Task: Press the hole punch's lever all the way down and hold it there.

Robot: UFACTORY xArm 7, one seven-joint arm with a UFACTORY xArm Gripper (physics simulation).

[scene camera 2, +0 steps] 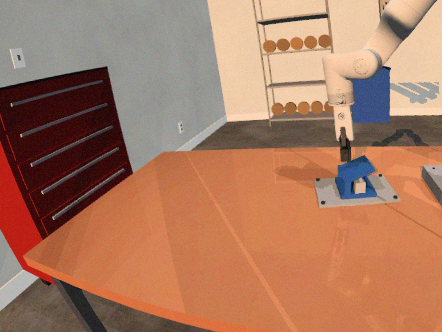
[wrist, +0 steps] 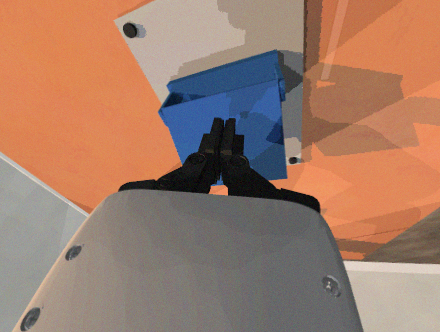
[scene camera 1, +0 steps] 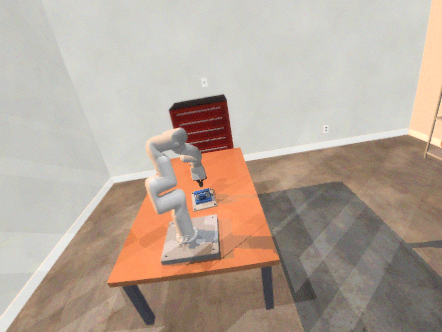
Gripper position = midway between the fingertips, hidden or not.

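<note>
You'd see a blue lever [wrist: 257, 109] here, along with a light grey plate [wrist: 167, 47]. As for my gripper [scene camera 2: 346, 160], it's in view too, and the wrist view also gives you the gripper [wrist: 225, 133].
</note>
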